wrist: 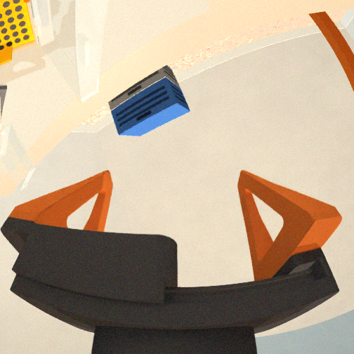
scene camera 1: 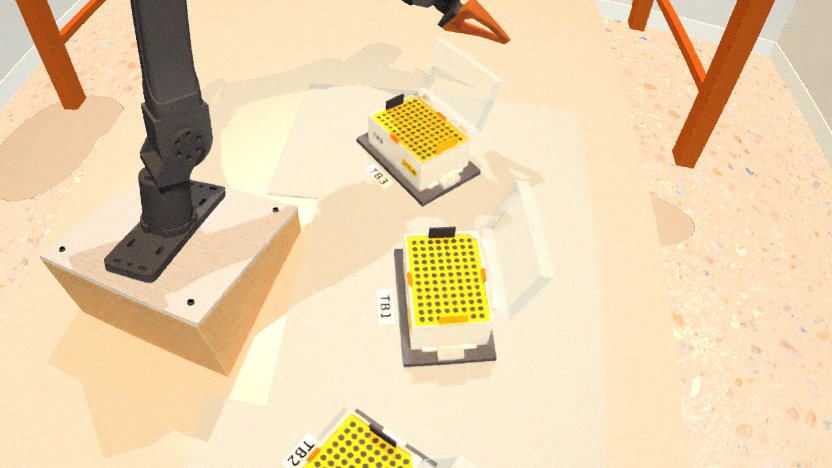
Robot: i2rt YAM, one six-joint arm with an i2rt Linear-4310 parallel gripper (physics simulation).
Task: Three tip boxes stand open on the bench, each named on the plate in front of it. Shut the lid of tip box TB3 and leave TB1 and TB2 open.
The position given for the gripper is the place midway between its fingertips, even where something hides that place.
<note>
In view: the gripper (wrist: pixel 174 177) and a tip box TB3 (scene camera 1: pixel 425 182).
</note>
